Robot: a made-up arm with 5 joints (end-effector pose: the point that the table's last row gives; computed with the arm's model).
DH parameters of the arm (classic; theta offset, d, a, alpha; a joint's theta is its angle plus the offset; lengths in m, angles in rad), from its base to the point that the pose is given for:
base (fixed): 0 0.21 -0.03 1.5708
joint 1: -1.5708 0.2 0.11 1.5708
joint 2: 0 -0.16 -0.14 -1.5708
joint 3: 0 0.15 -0.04 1.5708
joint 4: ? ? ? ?
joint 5: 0.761 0 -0.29 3.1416
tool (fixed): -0.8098 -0.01 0 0
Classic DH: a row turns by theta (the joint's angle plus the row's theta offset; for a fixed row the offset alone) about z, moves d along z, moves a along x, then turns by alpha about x.
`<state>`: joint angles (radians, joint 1 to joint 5).
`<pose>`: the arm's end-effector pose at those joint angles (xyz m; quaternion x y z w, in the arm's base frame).
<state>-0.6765 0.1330 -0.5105 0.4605 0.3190</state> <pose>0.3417 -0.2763 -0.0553 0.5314 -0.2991 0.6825 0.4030</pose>
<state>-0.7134 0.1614 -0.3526 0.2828 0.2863</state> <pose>0.3759 -0.2766 -0.0179 0.4740 -0.3884 0.6849 0.3943</pose>
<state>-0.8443 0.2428 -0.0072 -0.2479 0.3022</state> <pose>0.4089 -0.2933 0.0321 0.3845 -0.5943 0.5912 0.3867</pose>
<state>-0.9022 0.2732 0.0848 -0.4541 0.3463</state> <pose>0.4052 -0.2979 0.0223 0.3812 -0.6515 0.5230 0.3958</pose>
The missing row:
joint 4: 0 -0.01 0.03 1.5708
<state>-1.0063 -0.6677 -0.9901 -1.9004 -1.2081</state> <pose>-0.1297 -0.6301 0.0576 -0.3657 -0.2959 0.1095 0.8756</pose>
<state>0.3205 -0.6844 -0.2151 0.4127 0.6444</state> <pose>0.4370 -0.3844 0.2644 0.2555 -0.7430 0.6110 0.0970</pose>
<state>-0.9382 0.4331 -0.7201 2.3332 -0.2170</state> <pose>-0.0389 -0.2220 -0.0477 -0.7039 -0.3696 -0.4984 0.3456</pose>
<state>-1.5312 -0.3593 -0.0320 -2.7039 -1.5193</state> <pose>-0.1989 -0.4300 0.2365 -0.7017 -0.0494 0.0059 0.7108</pose>
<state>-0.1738 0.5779 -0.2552 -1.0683 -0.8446</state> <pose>0.2184 -0.3416 0.5260 0.3068 0.7791 -0.5461 0.0256</pose>
